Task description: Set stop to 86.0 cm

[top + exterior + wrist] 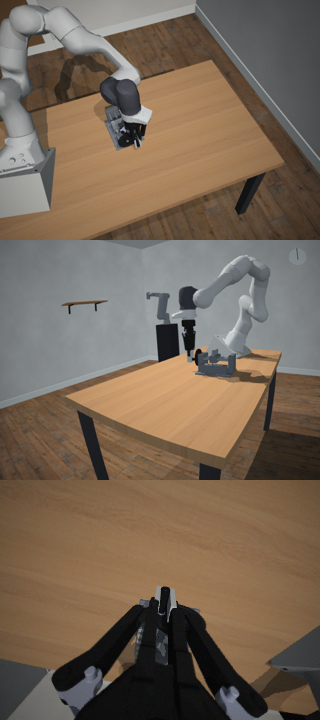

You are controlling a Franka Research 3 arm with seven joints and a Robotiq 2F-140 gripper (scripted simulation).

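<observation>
Right now my hand is 10 mm past the black handwheel, 20 mm to the right of it and 20 mm above it. Also, from my hand: sliding stop block (20 mm behind, 140 mm to the left).
</observation>
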